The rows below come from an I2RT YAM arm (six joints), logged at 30 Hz.
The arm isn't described. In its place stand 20 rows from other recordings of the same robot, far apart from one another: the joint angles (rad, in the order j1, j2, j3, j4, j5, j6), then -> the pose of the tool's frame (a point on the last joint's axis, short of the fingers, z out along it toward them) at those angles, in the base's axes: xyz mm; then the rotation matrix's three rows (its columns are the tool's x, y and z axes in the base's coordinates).
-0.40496, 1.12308, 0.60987, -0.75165, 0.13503, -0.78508 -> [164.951 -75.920 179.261], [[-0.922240 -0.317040 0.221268], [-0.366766 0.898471 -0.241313], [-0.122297 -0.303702 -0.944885]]
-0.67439, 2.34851, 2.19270, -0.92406, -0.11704, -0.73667 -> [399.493 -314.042 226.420], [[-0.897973 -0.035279 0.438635], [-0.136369 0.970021 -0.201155], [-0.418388 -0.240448 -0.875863]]
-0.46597, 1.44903, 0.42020, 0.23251, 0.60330, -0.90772 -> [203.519 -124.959 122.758], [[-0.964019 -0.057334 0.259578], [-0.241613 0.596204 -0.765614], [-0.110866 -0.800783 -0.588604]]
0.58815, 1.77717, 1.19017, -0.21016, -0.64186, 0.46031 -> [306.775 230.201 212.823], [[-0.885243 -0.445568 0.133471], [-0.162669 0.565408 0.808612], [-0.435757 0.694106 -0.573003]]
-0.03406, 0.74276, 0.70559, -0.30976, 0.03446, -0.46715 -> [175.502 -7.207 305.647], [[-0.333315 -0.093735 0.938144], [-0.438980 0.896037 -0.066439], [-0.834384 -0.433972 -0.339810]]
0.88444, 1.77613, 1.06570, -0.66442, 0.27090, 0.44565 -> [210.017 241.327 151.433], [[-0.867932 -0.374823 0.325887], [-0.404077 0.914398 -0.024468], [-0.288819 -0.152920 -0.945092]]
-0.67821, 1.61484, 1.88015, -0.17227, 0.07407, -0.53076 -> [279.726 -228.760 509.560], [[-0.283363 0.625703 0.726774], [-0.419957 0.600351 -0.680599], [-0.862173 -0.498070 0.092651]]
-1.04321, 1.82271, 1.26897, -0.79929, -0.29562, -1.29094 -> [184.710 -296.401 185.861], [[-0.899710 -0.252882 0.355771], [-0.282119 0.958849 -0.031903], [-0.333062 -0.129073 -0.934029]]
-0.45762, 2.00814, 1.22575, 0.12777, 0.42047, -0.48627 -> [381.449 -204.057 157.646], [[-0.807140 0.358134 0.469325], [-0.078051 0.723267 -0.686144], [-0.585178 -0.590445 -0.555825]]
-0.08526, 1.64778, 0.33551, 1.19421, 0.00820, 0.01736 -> [268.776 -23.264 142.292], [[-0.115721 0.095290 0.988700], [0.027312 0.995317 -0.092731], [-0.992906 0.016273 -0.117782]]
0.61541, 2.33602, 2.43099, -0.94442, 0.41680, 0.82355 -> [425.933 283.486 306.856], [[-0.643798 0.239397 0.726783], [0.366305 0.930320 0.018040], [-0.671822 0.277838 -0.686631]]
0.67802, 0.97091, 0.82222, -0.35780, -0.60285, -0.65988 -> [152.834 149.009 304.326], [[0.254955 -0.944899 0.205339], [-0.443030 0.074608 0.893397], [-0.859489 -0.318748 -0.399597]]
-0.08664, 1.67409, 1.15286, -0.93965, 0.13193, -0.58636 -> [300.016 -30.759 197.499], [[-0.880248 -0.464505 0.096951], [-0.474133 0.869176 -0.140464], [-0.019021 -0.169611 -0.985328]]
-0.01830, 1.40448, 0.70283, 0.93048, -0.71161, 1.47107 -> [300.851 17.747 284.445], [[-0.596395 -0.287607 0.749397], [0.764590 0.080675 0.639448], [-0.244367 0.954345 0.171787]]
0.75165, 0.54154, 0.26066, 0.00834, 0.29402, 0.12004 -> [116.546 94.813 210.226], [[-0.249082 -0.422853 0.871294], [-0.075930 0.905406 0.417701], [-0.965501 0.037885 -0.257627]]
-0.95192, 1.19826, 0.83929, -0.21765, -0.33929, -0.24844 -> [163.121 -208.609 270.851], [[-0.455637 0.509856 0.729686], [0.240047 0.859728 -0.450828], [-0.857189 -0.030255 -0.514113]]
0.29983, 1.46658, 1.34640, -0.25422, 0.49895, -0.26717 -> [330.751 84.422 367.768], [[-0.380863 0.068002 0.922127], [-0.360386 0.907504 -0.215773], [-0.851507 -0.414502 -0.321128]]
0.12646, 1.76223, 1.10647, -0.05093, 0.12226, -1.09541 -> [381.629 44.143 199.850], [[-0.265314 -0.587893 0.764192], [-0.923315 0.383178 -0.025779], [-0.277667 -0.712429 -0.644473]]
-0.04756, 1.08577, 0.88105, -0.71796, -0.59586, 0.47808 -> [212.167 9.904 273.509], [[-0.844632 0.100830 0.525767], [0.421421 0.730901 0.536832], [-0.330155 0.674994 -0.659834]]
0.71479, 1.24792, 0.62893, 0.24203, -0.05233, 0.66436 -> [204.541 179.986 230.251], [[-0.645090 -0.372861 0.666959], [0.255394 0.717448 0.648107], [-0.720162 0.588424 -0.367592]]
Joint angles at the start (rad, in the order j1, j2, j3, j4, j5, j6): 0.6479, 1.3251, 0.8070, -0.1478, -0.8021, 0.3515
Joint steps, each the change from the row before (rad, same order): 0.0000, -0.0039, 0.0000, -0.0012, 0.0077, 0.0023; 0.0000, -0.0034, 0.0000, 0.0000, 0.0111, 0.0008; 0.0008, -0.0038, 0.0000, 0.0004, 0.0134, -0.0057; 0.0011, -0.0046, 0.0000, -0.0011, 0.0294, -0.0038; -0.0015, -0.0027, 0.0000, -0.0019, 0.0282, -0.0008; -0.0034, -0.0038, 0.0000, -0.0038, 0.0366, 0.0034; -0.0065, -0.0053, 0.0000, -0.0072, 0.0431, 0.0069; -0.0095, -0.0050, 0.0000, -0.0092, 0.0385, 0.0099; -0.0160, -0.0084, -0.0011, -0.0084, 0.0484, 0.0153; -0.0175, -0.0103, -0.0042, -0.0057, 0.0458, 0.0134; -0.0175, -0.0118, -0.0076, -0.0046, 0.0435, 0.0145; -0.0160, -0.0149, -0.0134, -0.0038, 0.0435, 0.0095
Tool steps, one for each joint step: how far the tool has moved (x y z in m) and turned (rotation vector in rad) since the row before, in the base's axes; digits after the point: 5 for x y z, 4 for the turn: -0.00021, -0.00040, 0.00078, -0.0021, -0.0029, -0.0071; 0.00000, -0.00035, 0.00070, -0.0034, -0.0061, -0.0091; -0.00010, -0.00023, 0.00080, -0.0041, -0.0134, -0.0073; 0.00019, -0.00044, 0.00065, -0.0123, -0.0170, -0.0206; 0.00078, -0.00087, 0.00013, -0.0132, -0.0117, -0.0236; 0.00118, -0.00154, 0.00016, -0.0174, -0.0104, -0.0341; 0.00160, -0.00256, 0.00020, -0.0211, -0.0082, -0.0441; 0.00188, -0.00324, 0.00004, -0.0196, -0.0021, -0.0450; 0.00281, -0.00516, 0.00051, -0.0212, -0.0037, -0.0622; 0.00247, -0.00580, 0.00025, -0.0191, -0.0055, -0.0608; 0.00179, -0.00614, -0.00037, -0.0176, -0.0032, -0.0598; 0.00050, -0.00643, -0.00145, -0.0201, -0.0054, -0.0557
